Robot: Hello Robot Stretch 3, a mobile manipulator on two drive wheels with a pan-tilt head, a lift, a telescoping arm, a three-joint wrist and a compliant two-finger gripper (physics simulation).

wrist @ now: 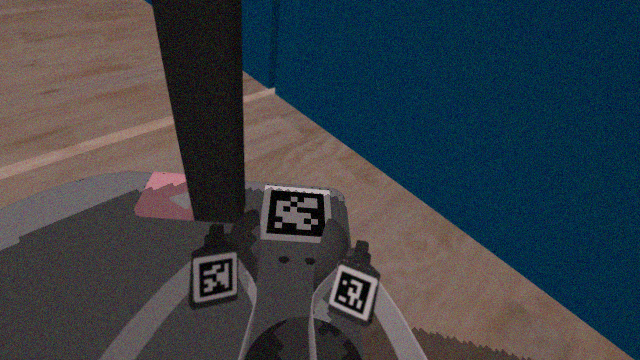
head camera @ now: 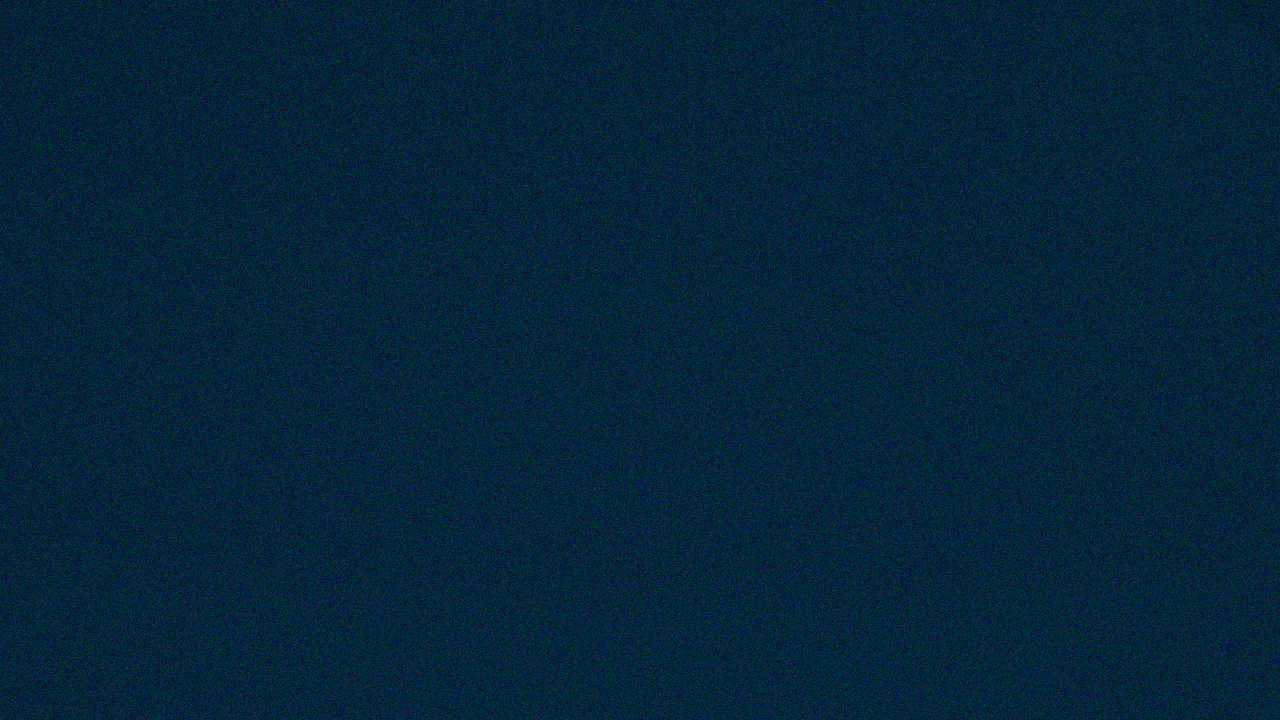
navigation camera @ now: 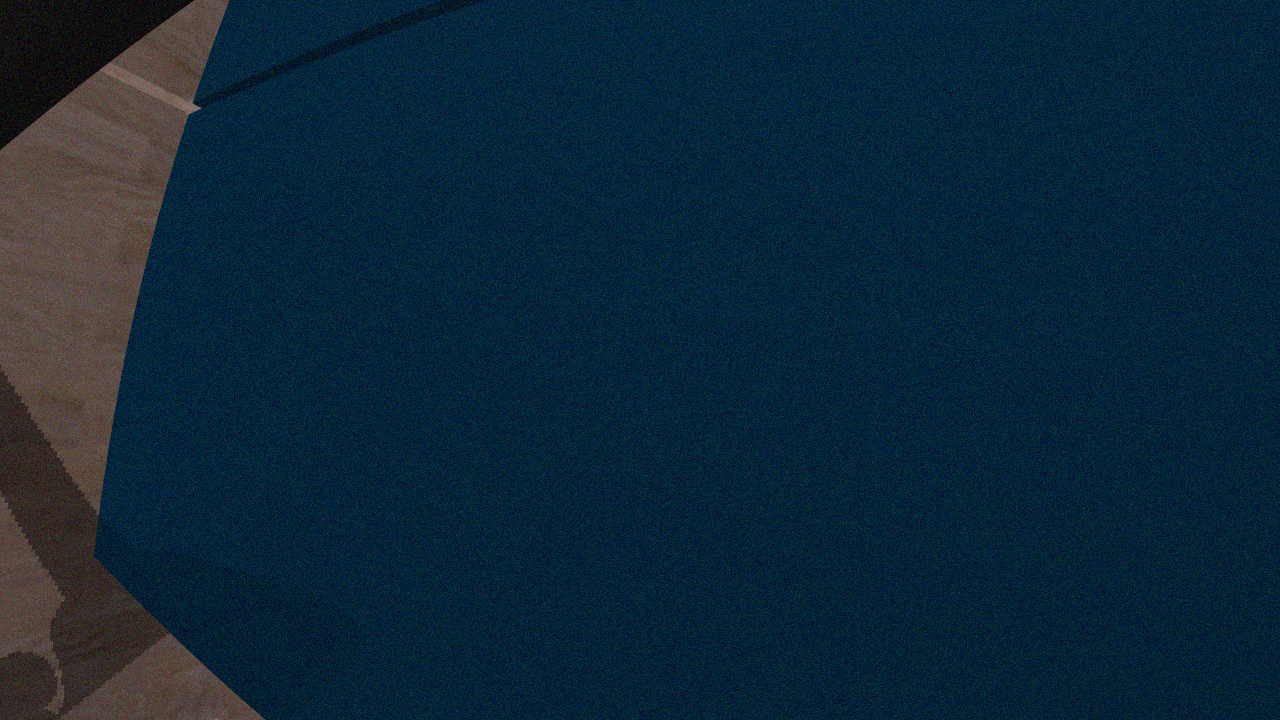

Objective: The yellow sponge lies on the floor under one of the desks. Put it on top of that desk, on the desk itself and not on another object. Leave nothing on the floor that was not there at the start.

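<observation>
The yellow sponge and the desks do not show in any view. My gripper is in the wrist view, low in the middle. Its two fingertips, each with a square marker, stand apart and hold nothing between them, so it is open. It hangs over my own grey base, which carries another square marker and a pink patch.
A flat dark blue surface fills the head camera view. A large blue surface stands close by over most of the navigation view and on the right of the wrist view. My black mast rises at upper left. Wooden floor shows with shadows.
</observation>
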